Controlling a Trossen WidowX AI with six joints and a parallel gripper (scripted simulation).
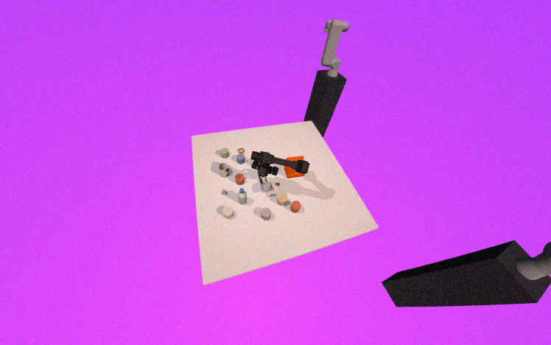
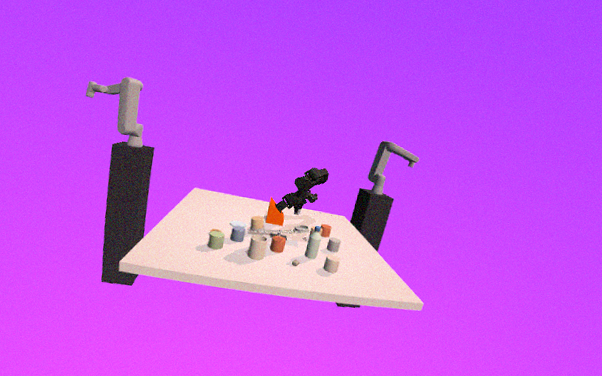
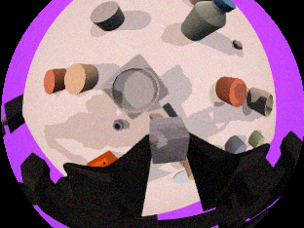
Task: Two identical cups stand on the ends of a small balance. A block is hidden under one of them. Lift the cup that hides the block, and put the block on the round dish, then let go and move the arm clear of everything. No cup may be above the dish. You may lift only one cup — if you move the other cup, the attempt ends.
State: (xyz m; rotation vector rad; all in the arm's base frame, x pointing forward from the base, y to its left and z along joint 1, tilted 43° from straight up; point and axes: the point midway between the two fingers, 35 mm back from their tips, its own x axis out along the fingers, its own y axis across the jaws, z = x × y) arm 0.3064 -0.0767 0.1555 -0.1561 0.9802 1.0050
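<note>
Right now my gripper tip is 300 mm to the left of the pale round dish, 170 mm above it and 130 mm past it. From my gripper tip the other things lie so: tan cup (190 mm to the left, 130 mm below, 90 mm behind); grey balance (130 mm below, 70 mm to the right, 20 mm behind); green bottle (190 mm ahead, 70 mm to the left, 60 mm below).
</note>
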